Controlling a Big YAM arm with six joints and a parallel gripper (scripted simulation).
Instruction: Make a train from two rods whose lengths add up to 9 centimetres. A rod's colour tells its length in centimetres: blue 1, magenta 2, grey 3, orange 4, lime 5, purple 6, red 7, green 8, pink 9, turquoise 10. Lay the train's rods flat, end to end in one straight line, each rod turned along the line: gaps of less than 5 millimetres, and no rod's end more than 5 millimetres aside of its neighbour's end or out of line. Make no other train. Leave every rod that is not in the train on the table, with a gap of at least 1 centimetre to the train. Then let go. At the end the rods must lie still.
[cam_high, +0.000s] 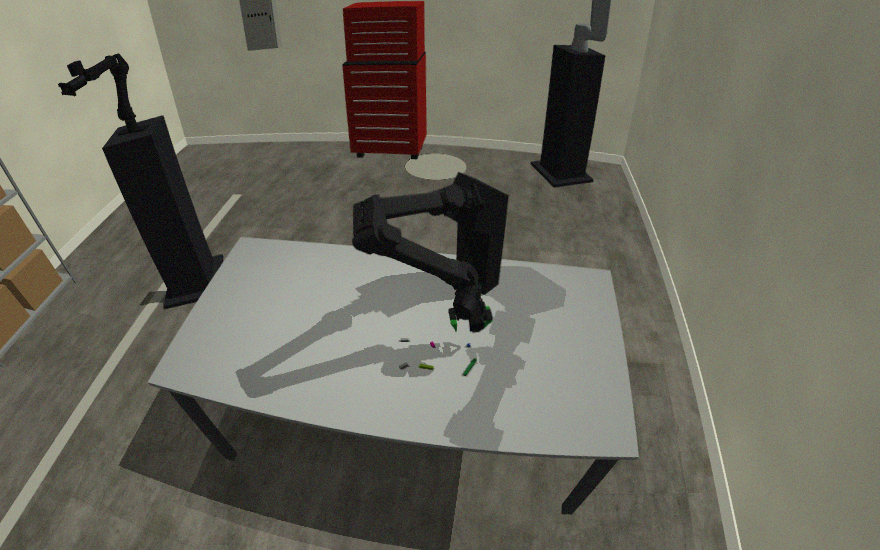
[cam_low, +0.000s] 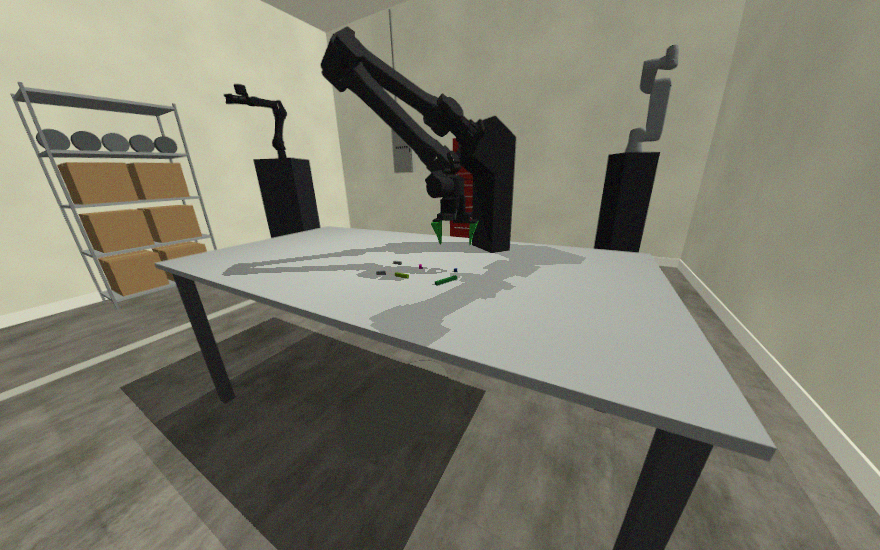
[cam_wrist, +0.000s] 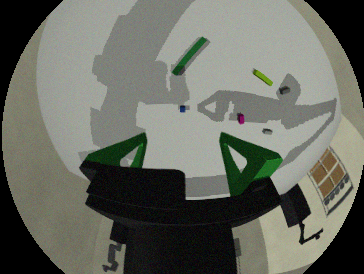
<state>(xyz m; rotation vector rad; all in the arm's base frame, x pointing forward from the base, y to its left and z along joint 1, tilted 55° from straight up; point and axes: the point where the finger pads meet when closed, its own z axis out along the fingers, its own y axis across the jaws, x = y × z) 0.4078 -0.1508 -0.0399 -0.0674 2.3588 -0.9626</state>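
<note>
Right now the green rod is 100 mm below my hand, 100 mm ahead of it and 30 mm to the right of it. From my hand the other things lie so: magenta rod: 120 mm to the right, 100 mm below, 40 mm behind; then lime rod: 170 mm to the right, 100 mm below, 50 mm ahead; then blue rod: 100 mm below.
</note>
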